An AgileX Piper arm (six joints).
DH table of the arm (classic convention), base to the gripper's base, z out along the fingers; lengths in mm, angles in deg. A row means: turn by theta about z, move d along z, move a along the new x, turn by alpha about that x. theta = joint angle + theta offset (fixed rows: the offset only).
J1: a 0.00; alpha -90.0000; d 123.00; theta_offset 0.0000
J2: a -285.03; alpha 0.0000; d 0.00; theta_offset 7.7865
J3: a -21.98; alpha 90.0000; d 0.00; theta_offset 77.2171
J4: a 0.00; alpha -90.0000; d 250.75; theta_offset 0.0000
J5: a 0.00; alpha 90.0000; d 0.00; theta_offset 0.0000
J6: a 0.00; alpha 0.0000; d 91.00; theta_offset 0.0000
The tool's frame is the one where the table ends.
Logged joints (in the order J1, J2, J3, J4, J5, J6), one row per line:
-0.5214 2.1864 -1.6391 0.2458 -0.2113 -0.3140
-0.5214 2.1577 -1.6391 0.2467 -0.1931 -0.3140
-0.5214 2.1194 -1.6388 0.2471 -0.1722 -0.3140
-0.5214 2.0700 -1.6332 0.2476 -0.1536 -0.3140
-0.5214 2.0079 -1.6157 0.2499 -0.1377 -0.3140
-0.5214 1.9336 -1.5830 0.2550 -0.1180 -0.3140
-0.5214 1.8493 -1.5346 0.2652 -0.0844 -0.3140
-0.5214 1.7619 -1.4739 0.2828 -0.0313 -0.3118
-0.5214 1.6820 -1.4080 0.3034 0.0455 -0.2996
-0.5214 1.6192 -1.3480 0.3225 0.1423 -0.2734
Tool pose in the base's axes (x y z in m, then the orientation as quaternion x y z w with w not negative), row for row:
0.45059 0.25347 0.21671 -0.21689 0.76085 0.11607 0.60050
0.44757 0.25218 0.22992 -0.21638 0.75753 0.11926 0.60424
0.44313 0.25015 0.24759 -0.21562 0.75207 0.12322 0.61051
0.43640 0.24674 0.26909 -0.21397 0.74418 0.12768 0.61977
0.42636 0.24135 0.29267 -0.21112 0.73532 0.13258 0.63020
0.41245 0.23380 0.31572 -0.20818 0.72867 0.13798 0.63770
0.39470 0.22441 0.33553 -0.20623 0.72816 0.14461 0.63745
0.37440 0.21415 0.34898 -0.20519 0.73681 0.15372 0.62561
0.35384 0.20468 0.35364 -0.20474 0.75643 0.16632 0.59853
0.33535 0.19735 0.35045 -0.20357 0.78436 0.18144 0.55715
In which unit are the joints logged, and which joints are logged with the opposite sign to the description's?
The joints are logged in radians. Opposite sign: J1.
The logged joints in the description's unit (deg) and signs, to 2 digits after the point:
29.87 125.27 -93.91 14.08 -12.11 -17.99
29.87 123.63 -93.91 14.13 -11.06 -17.99
29.87 121.43 -93.90 14.16 -9.87 -17.99
29.87 118.60 -93.58 14.19 -8.80 -17.99
29.87 115.04 -92.57 14.32 -7.89 -17.99
29.87 110.79 -90.70 14.61 -6.76 -17.99
29.87 105.96 -87.93 15.19 -4.84 -17.99
29.87 100.95 -84.45 16.20 -1.79 -17.86
29.87 96.37 -80.67 17.38 2.61 -17.17
29.87 92.77 -77.23 18.48 8.15 -15.66

